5 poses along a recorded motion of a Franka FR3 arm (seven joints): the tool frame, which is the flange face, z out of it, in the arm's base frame.
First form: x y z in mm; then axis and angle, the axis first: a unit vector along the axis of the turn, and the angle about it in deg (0 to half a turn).
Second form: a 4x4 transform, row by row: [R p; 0 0 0 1], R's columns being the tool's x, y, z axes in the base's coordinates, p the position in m. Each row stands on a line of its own. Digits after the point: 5 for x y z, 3 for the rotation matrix.
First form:
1: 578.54 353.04 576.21 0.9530 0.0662 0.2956 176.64
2: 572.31 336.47 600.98 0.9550 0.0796 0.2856 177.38
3: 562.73 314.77 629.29 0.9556 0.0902 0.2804 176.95
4: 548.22 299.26 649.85 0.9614 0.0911 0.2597 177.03
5: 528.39 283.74 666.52 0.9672 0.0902 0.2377 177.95
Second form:
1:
0.817 0.109 0.567 0.57854
0.143 -0.990 -0.017 0.35304
0.559 0.095 -0.824 0.57621
0 0 0 1

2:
0.824 0.139 0.549 0.57231
0.165 -0.986 0.002 0.33647
0.542 0.089 -0.836 0.60098
0 0 0 1

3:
0.827 0.157 0.540 0.56273
0.187 -0.982 0.000 0.31477
0.531 0.101 -0.841 0.62929
0 0 0 1

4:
0.849 0.162 0.504 0.54822
0.188 -0.982 -0.003 0.29926
0.494 0.097 -0.864 0.64985
0 0 0 1

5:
0.871 0.166 0.463 0.52839
0.183 -0.983 0.008 0.28374
0.456 0.077 -0.886 0.66652
0 0 0 1

